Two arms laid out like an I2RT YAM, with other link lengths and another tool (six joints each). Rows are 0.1 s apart.
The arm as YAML. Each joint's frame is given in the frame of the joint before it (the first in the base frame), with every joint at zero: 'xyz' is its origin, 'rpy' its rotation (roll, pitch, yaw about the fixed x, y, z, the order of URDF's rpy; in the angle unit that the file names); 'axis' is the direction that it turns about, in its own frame. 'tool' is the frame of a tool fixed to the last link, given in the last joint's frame.
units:
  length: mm
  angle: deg
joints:
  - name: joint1
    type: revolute
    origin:
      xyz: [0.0, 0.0, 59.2]
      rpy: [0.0, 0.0, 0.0]
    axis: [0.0, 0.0, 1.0]
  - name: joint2
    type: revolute
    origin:
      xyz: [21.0, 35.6, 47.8]
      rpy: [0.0, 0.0, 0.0]
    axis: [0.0, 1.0, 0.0]
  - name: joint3
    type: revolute
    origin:
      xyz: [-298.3, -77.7, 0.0]
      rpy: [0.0, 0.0, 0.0]
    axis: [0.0, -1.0, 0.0]
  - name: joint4
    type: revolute
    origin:
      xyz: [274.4, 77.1, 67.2]
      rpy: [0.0, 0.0, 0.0]
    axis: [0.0, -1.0, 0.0]
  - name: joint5
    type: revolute
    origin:
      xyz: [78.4, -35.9, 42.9]
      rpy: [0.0, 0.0, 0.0]
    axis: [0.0, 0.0, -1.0]
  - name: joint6
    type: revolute
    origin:
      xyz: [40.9, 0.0, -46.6]
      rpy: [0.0, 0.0, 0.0]
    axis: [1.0, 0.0, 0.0]
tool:
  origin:
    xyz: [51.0, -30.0, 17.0]
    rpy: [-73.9, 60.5, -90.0]
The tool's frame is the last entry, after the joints.
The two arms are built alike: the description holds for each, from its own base.
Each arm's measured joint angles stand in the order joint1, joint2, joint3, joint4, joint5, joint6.
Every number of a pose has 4 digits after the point. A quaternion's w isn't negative.
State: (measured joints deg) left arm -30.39 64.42 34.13 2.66 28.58 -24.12; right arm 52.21 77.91 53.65 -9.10 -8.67 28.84
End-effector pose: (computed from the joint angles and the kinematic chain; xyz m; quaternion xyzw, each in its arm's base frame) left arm 0.2326 -0.2092 0.2478 -0.0089 0.7605 -0.6052 0.2351; right arm 0.2497 0.2875 0.2485 -0.3631 0.7997 0.1552 0.4523
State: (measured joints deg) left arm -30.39 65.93 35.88 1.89 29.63 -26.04; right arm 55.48 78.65 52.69 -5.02 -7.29 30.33
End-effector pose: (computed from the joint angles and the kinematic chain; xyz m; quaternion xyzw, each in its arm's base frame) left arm 0.2382 -0.2130 0.2518 -0.0218 0.7599 -0.6115 0.2192; right arm 0.2377 0.3043 0.2467 -0.3653 0.7891 0.1719 0.4630
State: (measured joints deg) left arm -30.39 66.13 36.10 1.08 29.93 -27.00; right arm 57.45 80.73 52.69 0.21 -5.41 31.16
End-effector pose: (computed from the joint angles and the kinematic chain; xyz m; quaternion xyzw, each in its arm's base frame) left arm 0.2385 -0.2132 0.2507 -0.0312 0.7622 -0.6117 0.2097; right arm 0.2363 0.3209 0.2468 -0.3576 0.7779 0.1824 0.4835
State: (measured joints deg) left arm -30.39 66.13 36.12 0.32 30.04 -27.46; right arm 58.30 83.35 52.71 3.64 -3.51 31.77
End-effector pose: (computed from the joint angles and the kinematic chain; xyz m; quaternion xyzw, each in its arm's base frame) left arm 0.2381 -0.2129 0.2491 -0.0371 0.7648 -0.6102 0.2034; right arm 0.2396 0.3315 0.2386 -0.3490 0.7776 0.1788 0.4915
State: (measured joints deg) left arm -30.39 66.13 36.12 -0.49 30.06 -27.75; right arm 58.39 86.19 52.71 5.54 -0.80 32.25
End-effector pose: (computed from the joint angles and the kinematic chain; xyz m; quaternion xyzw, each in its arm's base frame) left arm 0.2376 -0.2124 0.2471 -0.0423 0.7679 -0.6078 0.1978; right arm 0.2468 0.3360 0.2246 -0.3374 0.7861 0.1588 0.4929
